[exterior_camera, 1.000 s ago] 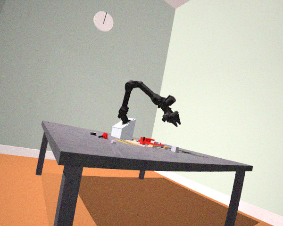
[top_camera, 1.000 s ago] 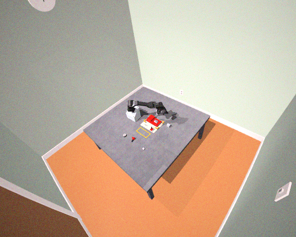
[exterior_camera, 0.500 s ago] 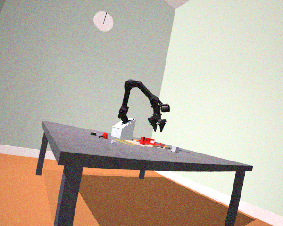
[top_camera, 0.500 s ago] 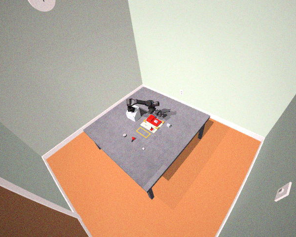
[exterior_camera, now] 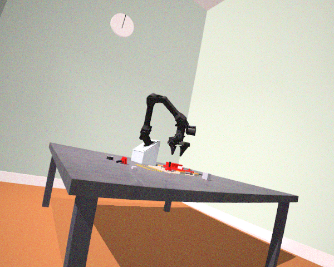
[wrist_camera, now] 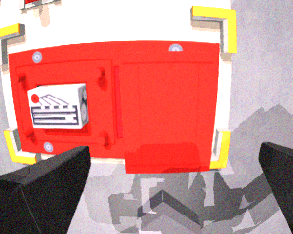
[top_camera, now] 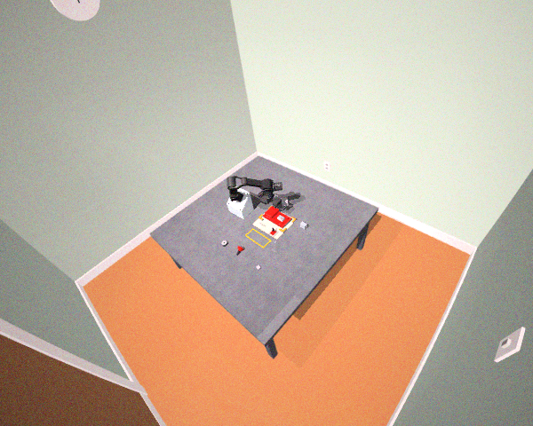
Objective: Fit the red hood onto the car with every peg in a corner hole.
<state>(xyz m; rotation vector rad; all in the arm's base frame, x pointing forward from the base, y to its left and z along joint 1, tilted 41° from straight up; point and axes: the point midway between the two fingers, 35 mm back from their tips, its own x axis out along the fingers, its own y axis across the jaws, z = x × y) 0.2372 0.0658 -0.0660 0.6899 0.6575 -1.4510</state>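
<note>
Now: gripper tip 6 cm above the red hood. Also, from my gripper tip: grey engine block: 10 cm ahead, 8 cm below; then tan jig plate: 9 cm below, 7 cm ahead, 4 cm to the right.
</note>
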